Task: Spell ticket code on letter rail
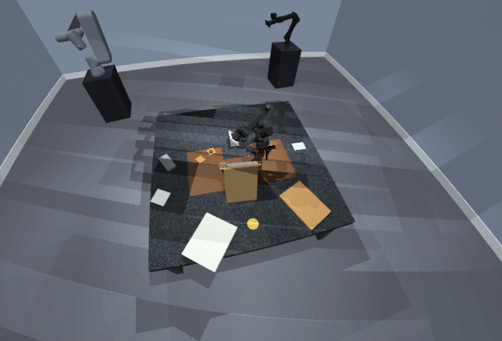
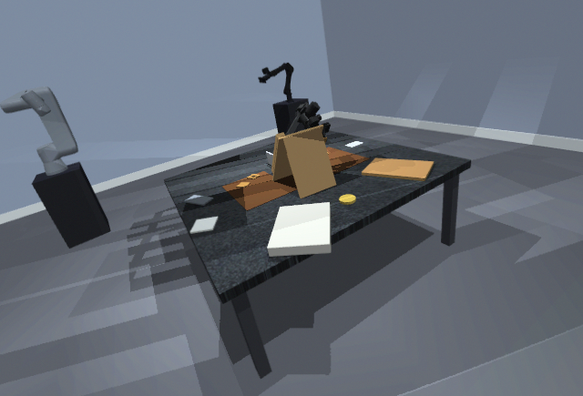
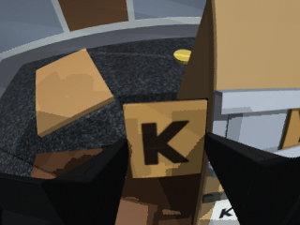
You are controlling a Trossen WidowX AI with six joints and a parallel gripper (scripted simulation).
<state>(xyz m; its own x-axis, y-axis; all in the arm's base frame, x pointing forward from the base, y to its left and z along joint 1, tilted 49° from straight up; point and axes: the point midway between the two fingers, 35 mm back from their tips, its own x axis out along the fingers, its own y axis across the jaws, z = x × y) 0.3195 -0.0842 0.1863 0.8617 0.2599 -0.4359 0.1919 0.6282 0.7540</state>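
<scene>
My gripper tip is now 80 mm past the white ticket, 80 mm to the left of it and 90 mm above it. Round my gripper tip: white box 350 mm ahead, 450 mm to the right, 150 mm below; brown mat 170 mm behind, 100 mm to the right, 160 mm below; flat tan slab 310 mm ahead, 200 mm to the left, 160 mm below.
</scene>
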